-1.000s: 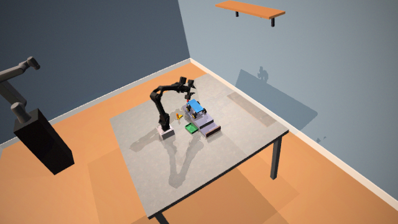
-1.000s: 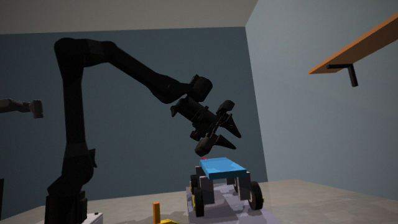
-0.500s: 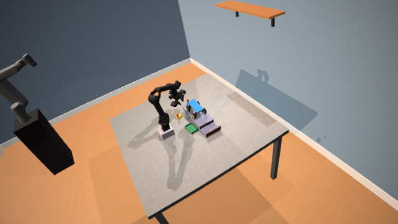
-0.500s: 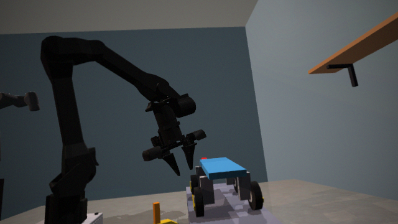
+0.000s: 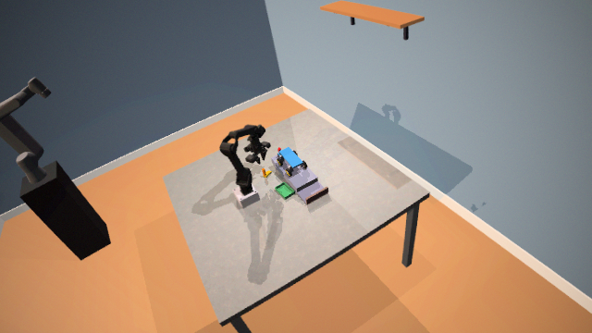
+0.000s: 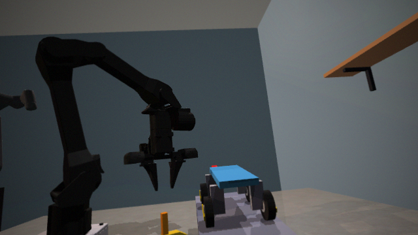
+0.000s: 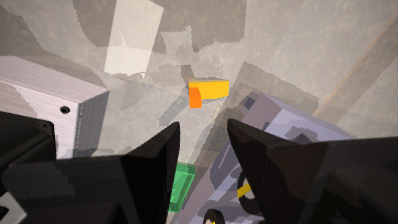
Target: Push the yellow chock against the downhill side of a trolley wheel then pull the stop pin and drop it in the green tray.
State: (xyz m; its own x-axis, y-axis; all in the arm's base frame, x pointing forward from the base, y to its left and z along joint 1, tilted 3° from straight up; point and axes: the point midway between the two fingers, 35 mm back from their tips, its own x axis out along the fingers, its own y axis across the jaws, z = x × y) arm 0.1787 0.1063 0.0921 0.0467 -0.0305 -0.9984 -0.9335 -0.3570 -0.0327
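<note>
Now: the yellow chock 100 mm below my gripper tip, 20 mm ahead of it and 10 mm to the left of it. From my gripper tip the other things lie so: red-headed stop pin: 130 mm ahead, 10 mm to the right, 10 mm above; grey ramp: 140 mm to the right, 140 mm ahead, 70 mm below; blue-topped trolley: 140 mm ahead, 130 mm to the right, 10 mm below.
</note>
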